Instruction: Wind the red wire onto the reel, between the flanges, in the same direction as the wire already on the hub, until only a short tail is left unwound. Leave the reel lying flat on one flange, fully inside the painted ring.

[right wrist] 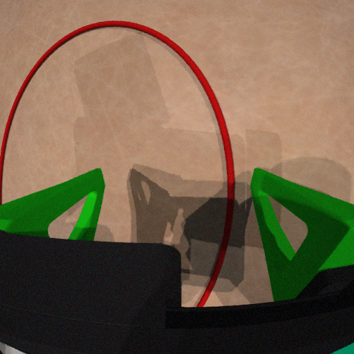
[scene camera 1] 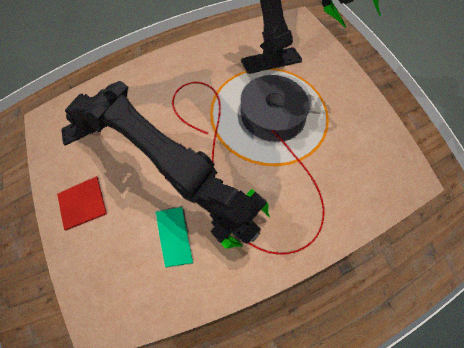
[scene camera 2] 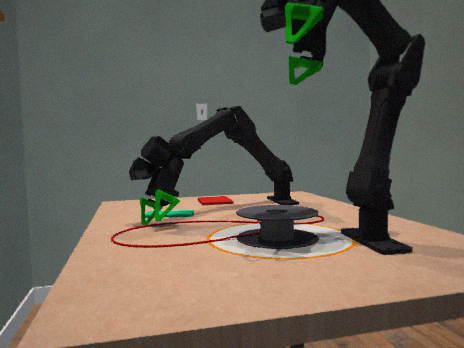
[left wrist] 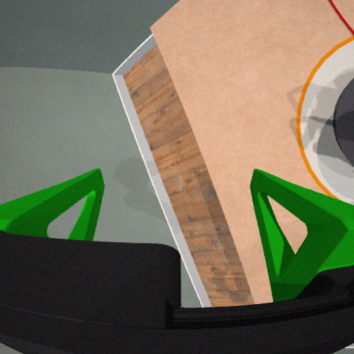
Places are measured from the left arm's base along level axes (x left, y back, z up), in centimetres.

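Where they show: left gripper, between the fingertips: (scene camera 1: 362, 20) (scene camera 2: 291, 64); right gripper, between the fingertips: (scene camera 2: 150, 223); left arm's base, origin of its link: (scene camera 1: 272, 60) (scene camera 2: 372, 241); right arm's base, origin of its link: (scene camera 1: 87, 126) (scene camera 2: 282, 201).
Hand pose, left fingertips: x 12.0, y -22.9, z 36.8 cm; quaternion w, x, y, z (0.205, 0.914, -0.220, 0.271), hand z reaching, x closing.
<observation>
Each offset is from my left fingertips to the top centre of the thing.
The dark reel @[dx -20.3, dy +2.6, dz -30.3 cm] (scene camera 1: 255, 105) (scene camera 2: 277, 230) (left wrist: 347, 125) lies flat on one flange inside the painted ring (scene camera 1: 277, 164) (scene camera 2: 280, 258) (left wrist: 299, 120). The red wire (scene camera 1: 323, 205) (scene camera 2: 112, 238) (left wrist: 342, 19) (right wrist: 120, 23) leaves the hub, makes a wide loop on the table, passes under the right arm and ends in a smaller loop left of the ring in scene camera 1. My right gripper (scene camera 1: 247, 231) (scene camera 2: 151, 221) (right wrist: 177, 176) is open and low above the wide loop; in its wrist view the wire runs between the fingers, nearer the right-hand one. My left gripper (scene camera 1: 362, 21) (scene camera 2: 292, 63) (left wrist: 176, 176) is open, high up, empty.
A red square plate @[dx -82.5, dy -5.5, dz -35.8 cm] (scene camera 1: 82, 203) (scene camera 2: 215, 200) and a green rectangular plate @[dx -57.8, dy -23.1, dz -36.0 cm] (scene camera 1: 174, 237) (scene camera 2: 180, 213) lie on the table, the green one near the right gripper. The left arm's base (scene camera 1: 272, 60) (scene camera 2: 377, 242) stands close beside the ring.
</observation>
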